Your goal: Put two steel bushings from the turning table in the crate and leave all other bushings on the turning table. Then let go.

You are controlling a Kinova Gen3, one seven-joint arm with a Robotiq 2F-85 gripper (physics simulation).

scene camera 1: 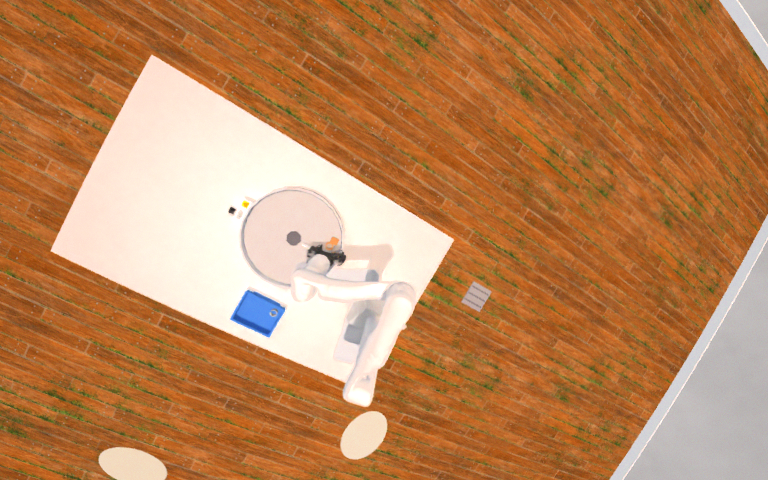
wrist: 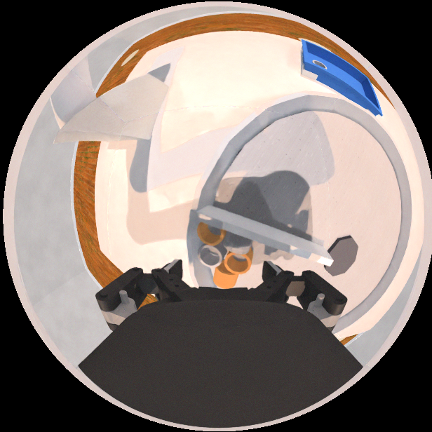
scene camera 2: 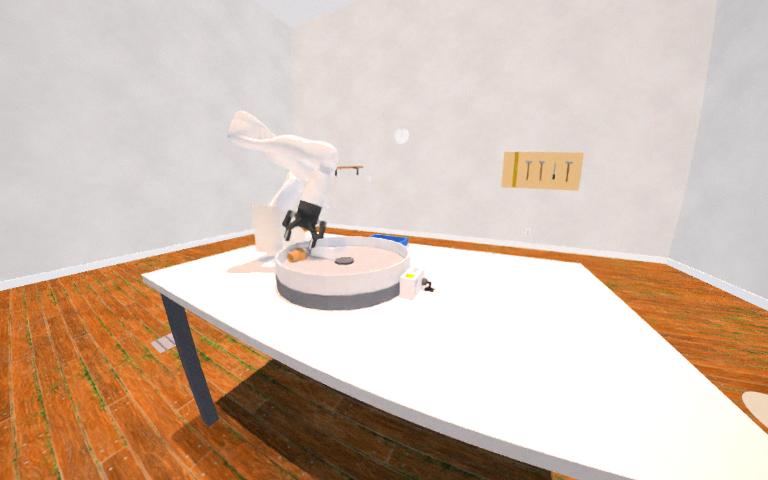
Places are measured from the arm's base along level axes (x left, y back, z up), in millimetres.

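Pixels of known places: gripper, fingertip midpoint: (scene camera 1: 331, 249) (scene camera 2: 298, 244); arm's base, origin of the base link: (scene camera 1: 377, 321) (scene camera 2: 275, 214).
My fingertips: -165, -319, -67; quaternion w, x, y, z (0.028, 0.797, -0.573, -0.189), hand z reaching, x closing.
Note:
Ahead of a thing's pixels: the offset from my fingertips to its top centre, as dx, dy, dz. Level surfaces: height alone.
The turning table (scene camera 1: 271, 215) (scene camera 2: 339, 283) (wrist: 370, 165) has a raised rim. In the wrist view, a steel bushing (wrist: 202, 257) stands near its rim, beside a copper bushing (wrist: 200, 233) close to the grey bar. Orange copper bushings @(-31, -6, -17) (wrist: 237, 270) (scene camera 1: 333, 241) (scene camera 2: 296, 255) lie close together beside the steel one. A pale shape next to them is partly hidden by the bar and unclear. My gripper (scene camera 1: 326, 254) (scene camera 2: 300, 241) (wrist: 222, 269) is open and empty, low above these bushings. The blue crate @(+422, -122, -52) (scene camera 1: 253, 310) (scene camera 2: 390, 240) (wrist: 350, 82) holds one steel bushing @(+393, -65, -71) (scene camera 1: 270, 314) (wrist: 314, 62).
A slanted grey bar (wrist: 265, 232) reaches from the rim over the turning table toward the dark hub @(+48, -157, -41) (scene camera 1: 293, 238) (scene camera 2: 344, 260) (wrist: 343, 255). A white control box @(+54, -391, -44) (scene camera 2: 410, 285) with a black knob sits beside the rim. The crate stands outside the rim on the white table @(dz -101) (scene camera 1: 152, 169) (scene camera 2: 481, 339).

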